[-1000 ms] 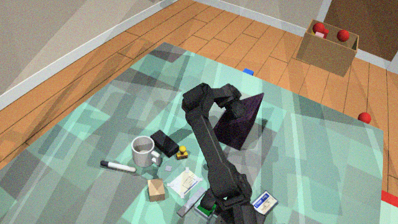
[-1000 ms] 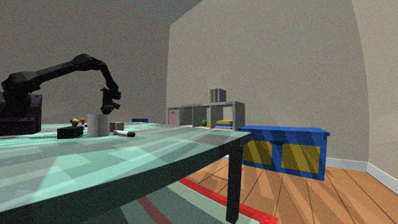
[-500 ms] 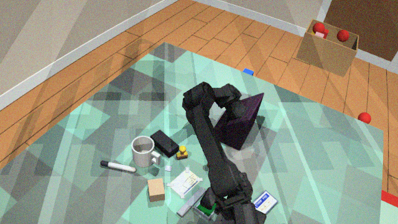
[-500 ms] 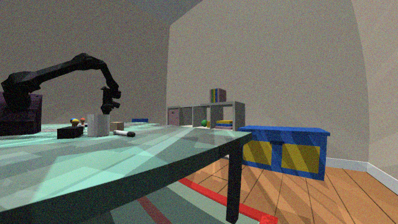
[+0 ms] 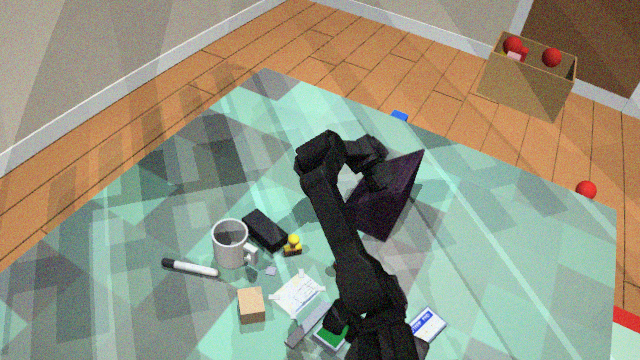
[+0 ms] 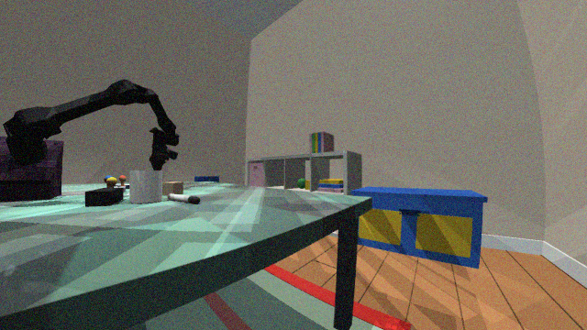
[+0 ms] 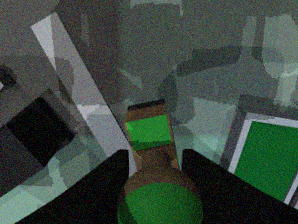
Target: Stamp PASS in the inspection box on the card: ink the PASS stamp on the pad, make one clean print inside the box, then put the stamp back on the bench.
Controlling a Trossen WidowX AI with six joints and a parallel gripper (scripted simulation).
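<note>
Now: the dark green ink pad 8 cm to the right of my gripper tip, 6 cm below it and 4 cm behind it. From my gripper tip the other things lie so: red-knobbed stamp: 14 cm behind, 4 cm below, 1 cm to the right; blue-and-white box: 14 cm behind, 8 cm to the left, 5 cm below; grey bar: 14 cm to the right, 5 cm below, 2 cm behind.
</note>
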